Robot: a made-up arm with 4 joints. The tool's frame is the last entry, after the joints.
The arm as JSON. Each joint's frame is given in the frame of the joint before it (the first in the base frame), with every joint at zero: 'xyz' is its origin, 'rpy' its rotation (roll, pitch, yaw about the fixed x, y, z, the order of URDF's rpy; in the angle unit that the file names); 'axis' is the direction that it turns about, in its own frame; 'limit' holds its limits. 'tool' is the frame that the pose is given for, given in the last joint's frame.
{
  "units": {
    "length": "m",
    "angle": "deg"
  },
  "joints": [
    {
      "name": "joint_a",
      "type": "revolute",
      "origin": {
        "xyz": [
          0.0,
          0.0,
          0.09
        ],
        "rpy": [
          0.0,
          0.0,
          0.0
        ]
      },
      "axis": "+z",
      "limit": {
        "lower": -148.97,
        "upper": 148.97
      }
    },
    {
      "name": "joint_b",
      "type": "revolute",
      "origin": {
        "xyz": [
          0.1,
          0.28,
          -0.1
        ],
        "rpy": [
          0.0,
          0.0,
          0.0
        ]
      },
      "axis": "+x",
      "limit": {
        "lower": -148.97,
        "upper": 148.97
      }
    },
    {
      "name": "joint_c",
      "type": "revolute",
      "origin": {
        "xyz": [
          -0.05,
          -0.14,
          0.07
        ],
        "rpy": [
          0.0,
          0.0,
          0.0
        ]
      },
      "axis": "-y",
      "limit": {
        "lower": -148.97,
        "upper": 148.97
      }
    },
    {
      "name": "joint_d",
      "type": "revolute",
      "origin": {
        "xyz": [
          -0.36,
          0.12,
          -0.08
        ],
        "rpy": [
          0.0,
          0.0,
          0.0
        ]
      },
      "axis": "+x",
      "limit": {
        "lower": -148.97,
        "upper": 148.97
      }
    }
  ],
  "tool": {
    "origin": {
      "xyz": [
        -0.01,
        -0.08,
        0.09
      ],
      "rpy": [
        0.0,
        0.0,
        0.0
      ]
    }
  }
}
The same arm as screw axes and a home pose.
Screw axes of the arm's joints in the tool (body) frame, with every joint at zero. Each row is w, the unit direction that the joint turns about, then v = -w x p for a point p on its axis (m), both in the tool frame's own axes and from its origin. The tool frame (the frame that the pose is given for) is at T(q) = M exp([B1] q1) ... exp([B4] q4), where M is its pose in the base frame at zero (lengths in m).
B1: w 0 0 1 v -0.18 -0.32 0
B2: w 1 0 0 v 0 -0.08 -0.1
B3: w 0 -1 0 v -0.01 0 -0.37
B4: w 1 0 0 v 0 -0.09 -0.08
M: xyz -0.32 0.18 0.07 (m) rpy 0 0 0 (deg, as in URDF)
Joint limits (deg, base to tool): -148.97..148.97 -148.97..148.97 -148.97..148.97 -148.97..148.97

